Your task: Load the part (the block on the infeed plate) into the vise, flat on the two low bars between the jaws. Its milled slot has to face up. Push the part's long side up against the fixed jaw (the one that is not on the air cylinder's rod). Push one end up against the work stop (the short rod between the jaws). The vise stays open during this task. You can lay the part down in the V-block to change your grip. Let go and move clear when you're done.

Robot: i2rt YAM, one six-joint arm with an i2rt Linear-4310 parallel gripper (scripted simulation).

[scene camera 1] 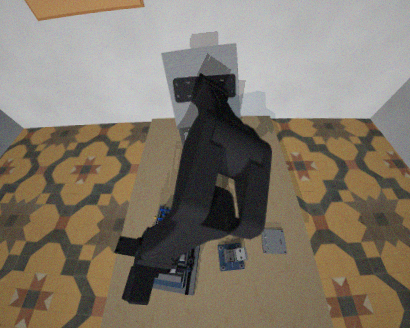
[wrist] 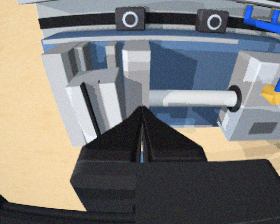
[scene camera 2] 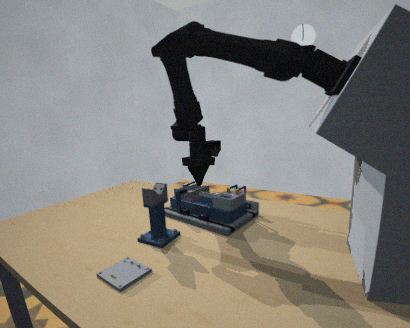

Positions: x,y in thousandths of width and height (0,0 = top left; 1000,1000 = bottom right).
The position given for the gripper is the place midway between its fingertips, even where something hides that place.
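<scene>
Gripper (scene camera 2: 487,566), also (wrist: 509,502). Part (wrist: 348,435). Fixed jaw (wrist: 212,279).
</scene>
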